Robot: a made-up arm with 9 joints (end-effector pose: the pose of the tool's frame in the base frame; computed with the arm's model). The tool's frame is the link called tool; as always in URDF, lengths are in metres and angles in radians. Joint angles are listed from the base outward.
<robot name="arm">
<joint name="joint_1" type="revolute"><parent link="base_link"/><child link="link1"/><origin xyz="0 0 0.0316" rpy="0 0 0"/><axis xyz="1 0 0"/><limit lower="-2.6" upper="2.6" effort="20" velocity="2.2"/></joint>
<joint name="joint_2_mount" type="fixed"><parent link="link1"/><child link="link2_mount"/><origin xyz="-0.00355 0.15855 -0.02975" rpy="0 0 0"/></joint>
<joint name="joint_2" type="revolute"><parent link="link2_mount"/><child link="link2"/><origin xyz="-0.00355 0.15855 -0.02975" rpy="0 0 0"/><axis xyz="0 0 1"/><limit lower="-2.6" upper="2.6" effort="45" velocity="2"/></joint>
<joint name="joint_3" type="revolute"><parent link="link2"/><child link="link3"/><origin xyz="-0.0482 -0.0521 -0.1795" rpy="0 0 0"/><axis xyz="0 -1 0"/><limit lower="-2.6" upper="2.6" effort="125" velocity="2.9"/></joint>
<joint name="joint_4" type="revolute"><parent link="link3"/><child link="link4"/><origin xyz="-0.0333 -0.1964 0.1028" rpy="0 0 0"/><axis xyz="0 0 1"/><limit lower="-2.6" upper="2.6" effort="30" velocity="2.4"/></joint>
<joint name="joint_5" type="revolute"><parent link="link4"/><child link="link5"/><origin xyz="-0.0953 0.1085 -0.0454" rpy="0 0 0"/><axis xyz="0 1 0"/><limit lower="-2.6" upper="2.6" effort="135" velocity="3"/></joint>
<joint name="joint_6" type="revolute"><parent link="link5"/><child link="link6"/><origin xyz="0.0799 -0.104 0.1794" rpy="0 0 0"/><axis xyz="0 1 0"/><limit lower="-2.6" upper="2.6" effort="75" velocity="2.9"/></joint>
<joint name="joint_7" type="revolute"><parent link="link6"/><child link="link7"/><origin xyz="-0.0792 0.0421 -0.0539" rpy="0 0 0"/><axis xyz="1 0 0"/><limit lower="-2.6" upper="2.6" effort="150" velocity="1.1"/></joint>
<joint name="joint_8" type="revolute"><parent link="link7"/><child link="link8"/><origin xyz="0.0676 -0.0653 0.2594" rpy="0 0 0"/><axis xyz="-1 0 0"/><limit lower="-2.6" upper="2.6" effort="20" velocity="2"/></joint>
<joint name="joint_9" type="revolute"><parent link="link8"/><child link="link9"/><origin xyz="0.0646 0.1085 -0.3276" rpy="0 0 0"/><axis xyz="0 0 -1"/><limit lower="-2.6" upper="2.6" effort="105" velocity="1.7"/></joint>
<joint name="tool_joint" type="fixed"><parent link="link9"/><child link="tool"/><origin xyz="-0.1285 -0.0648 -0.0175" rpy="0 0 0"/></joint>
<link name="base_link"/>
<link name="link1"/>
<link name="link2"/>
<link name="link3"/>
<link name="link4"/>
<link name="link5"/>
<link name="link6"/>
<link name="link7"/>
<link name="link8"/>
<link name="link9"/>
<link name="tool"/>
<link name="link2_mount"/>
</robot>
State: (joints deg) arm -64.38 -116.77 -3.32 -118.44 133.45 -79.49 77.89 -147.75 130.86
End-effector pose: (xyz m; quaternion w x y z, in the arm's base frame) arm 0.3203 0.0316 -0.9549 0.4909 0.1269 -0.4482 0.7362
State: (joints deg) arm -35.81 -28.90 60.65 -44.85 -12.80 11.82 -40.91 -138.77 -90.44
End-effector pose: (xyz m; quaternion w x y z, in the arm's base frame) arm -0.2104 0.5976 -0.0171 0.2050 -0.1909 -0.7669 0.5773
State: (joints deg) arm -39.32 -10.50 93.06 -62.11 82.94 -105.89 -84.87 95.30 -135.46
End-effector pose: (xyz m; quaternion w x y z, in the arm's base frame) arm -0.5272 0.1082 -0.0973 0.8263 -0.0066 0.5012 -0.2568
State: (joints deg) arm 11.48 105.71 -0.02 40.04 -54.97 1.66 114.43 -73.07 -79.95
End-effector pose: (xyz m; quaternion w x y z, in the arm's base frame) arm 0.5534 0.2846 0.2296 0.4610 -0.6903 -0.5293 0.1757
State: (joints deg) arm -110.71 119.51 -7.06 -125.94 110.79 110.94 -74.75 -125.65 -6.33
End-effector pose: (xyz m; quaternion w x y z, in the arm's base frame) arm 0.4876 -0.6169 -0.7035 0.1934 -0.2292 -0.1101 0.9476
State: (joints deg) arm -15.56 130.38 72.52 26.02 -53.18 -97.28 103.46 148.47 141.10
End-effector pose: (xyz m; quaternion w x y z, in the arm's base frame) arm 0.8709 0.0551 0.1018 0.2294 -0.4752 -0.8053 0.2703
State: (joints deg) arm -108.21 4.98 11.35 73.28 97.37 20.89 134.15 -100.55 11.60
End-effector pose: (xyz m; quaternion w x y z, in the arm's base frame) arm 0.3130 -0.0581 0.0870 0.6762 0.2180 -0.5537 -0.4343
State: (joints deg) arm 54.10 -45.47 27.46 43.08 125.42 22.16 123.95 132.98 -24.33
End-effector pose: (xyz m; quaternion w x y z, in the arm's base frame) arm -0.6546 0.0277 0.1952 0.3341 0.3156 0.7917 0.4024
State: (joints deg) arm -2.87 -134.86 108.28 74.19 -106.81 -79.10 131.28 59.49 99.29
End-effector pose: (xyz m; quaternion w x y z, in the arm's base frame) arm -0.2433 0.7105 -0.7023 0.9101 -0.1281 -0.0357 0.3925
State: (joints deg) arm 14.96 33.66 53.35 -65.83 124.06 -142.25 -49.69 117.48 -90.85
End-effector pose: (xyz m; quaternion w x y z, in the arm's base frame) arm -0.1903 -0.0127 0.1020 0.6357 -0.2777 0.7184 0.0517
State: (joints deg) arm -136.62 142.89 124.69 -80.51 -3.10 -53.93 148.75 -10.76 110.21
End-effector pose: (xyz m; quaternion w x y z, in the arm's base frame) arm 0.2686 -0.6469 0.2236 0.2720 0.6744 0.6531 -0.2113
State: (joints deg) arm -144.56 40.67 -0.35 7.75 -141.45 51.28 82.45 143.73 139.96
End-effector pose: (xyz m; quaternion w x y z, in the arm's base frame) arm 0.5243 -0.0531 0.1931 0.6529 0.0332 -0.7512 0.0910
